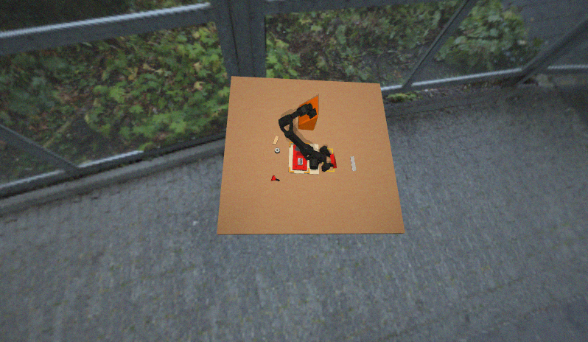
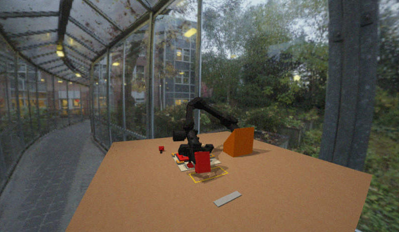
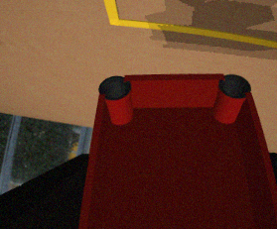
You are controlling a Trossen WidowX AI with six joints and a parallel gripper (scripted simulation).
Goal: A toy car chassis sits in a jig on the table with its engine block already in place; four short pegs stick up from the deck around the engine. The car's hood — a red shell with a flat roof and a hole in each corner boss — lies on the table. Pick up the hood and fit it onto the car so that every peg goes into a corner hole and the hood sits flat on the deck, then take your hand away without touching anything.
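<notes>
My gripper tip is 10 mm to the right of the red hood and 10 mm below it. Round my gripper tip: grey engine block: 40 mm behind, 230 mm to the right, 50 mm below; jig: 70 mm behind, 210 mm to the right, 70 mm below; grey bar: 180 mm to the left, 80 mm below.
</notes>
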